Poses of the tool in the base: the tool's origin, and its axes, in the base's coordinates. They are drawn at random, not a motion.
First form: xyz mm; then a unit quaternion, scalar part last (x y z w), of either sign.
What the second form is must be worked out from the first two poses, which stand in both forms.
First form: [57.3 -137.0 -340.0 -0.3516 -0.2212 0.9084 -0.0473]
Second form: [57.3 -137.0 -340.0 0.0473 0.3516 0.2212 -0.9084]
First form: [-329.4 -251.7 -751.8 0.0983 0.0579 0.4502 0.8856]
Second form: [-329.4 -251.7 -751.8 0.8856 0.0983 0.0579 0.4502]
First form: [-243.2 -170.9 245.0 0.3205 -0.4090 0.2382 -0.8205]
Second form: [-243.2 -170.9 245.0 0.8205 -0.3205 0.4090 -0.2382]
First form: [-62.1 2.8 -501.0 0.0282 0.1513 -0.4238 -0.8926]
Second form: [-62.1 2.8 -501.0 0.8926 -0.0282 -0.1513 0.4238]
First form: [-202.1 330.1 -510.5 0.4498 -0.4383 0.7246 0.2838]
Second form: [-202.1 330.1 -510.5 0.2838 0.4498 -0.4383 0.7246]
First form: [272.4 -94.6 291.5 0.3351 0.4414 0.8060 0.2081]
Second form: [272.4 -94.6 291.5 0.2081 0.3351 0.4414 0.8060]
